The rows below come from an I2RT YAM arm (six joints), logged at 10 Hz.
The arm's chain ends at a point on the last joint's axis. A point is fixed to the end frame.
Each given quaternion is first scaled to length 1.
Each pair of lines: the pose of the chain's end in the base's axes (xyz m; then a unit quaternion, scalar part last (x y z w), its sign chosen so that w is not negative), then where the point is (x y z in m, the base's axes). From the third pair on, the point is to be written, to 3 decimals.
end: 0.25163 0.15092 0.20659 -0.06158 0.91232 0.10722 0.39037
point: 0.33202 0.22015 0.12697
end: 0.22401 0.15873 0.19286 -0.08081 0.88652 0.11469 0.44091
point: 0.31065 0.23152 0.12364
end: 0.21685 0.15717 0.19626 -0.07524 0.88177 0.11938 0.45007
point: 0.305 0.230 0.130
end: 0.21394 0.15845 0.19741 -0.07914 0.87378 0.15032 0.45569
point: 0.301 0.238 0.136
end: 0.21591 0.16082 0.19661 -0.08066 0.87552 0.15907 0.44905
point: 0.301 0.242 0.135
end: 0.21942 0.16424 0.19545 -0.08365 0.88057 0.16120 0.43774
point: 0.302 0.246 0.132
